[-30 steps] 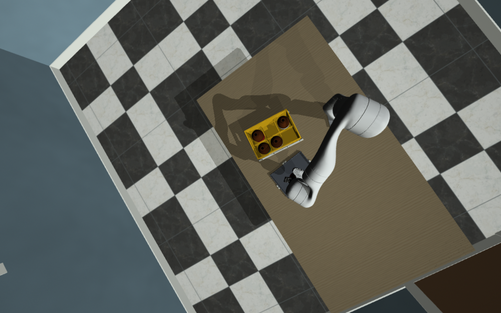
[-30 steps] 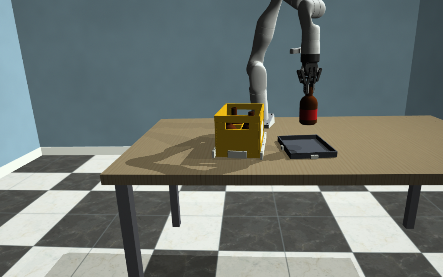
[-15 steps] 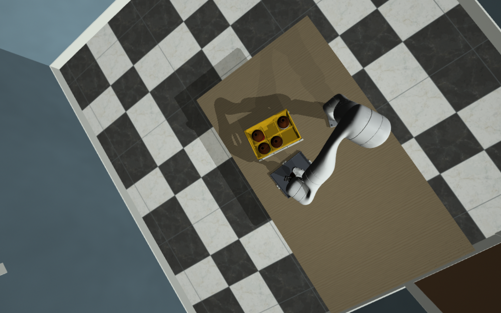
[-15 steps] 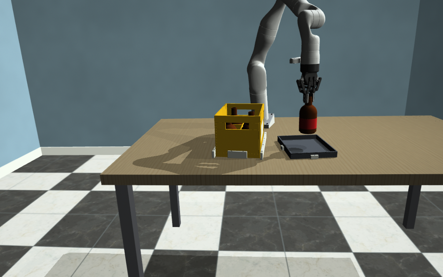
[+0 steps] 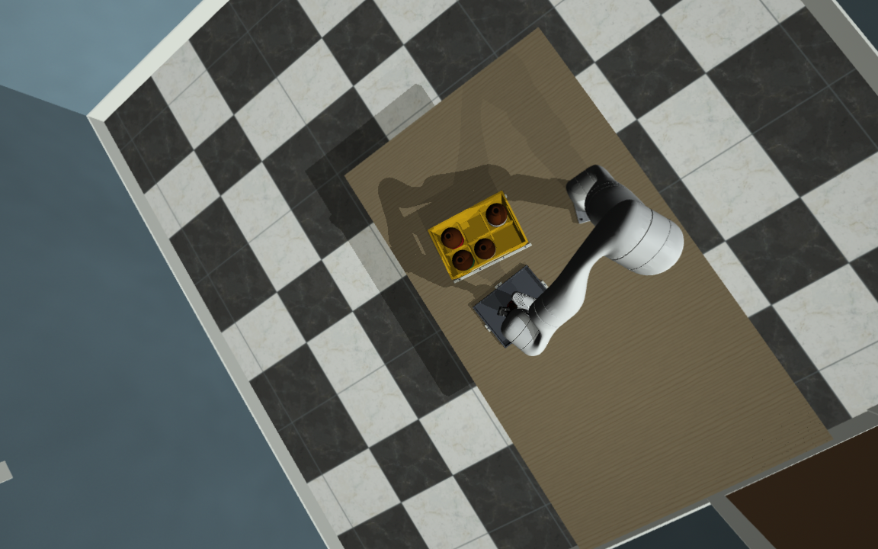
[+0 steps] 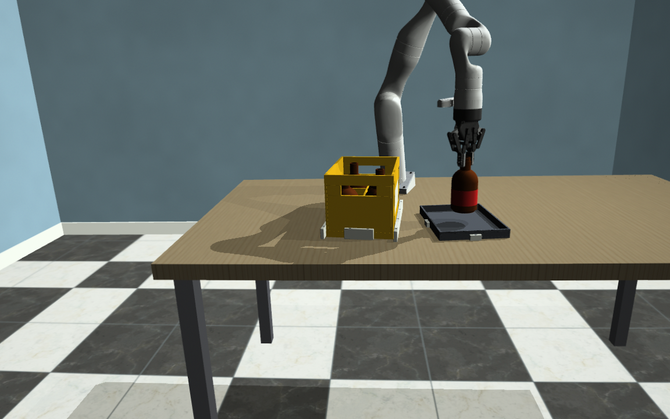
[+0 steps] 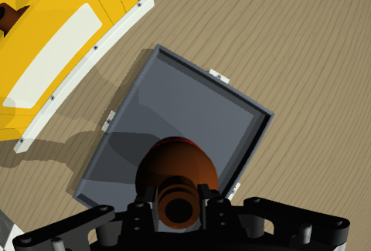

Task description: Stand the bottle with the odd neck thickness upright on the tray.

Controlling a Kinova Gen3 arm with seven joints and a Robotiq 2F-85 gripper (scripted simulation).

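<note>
Right now my hand is 70 mm above the brown bottle. The rest, counted from my hand: yellow crate (270 mm to the right, 110 mm below, 80 mm behind); then dark tray (180 mm below).
</note>
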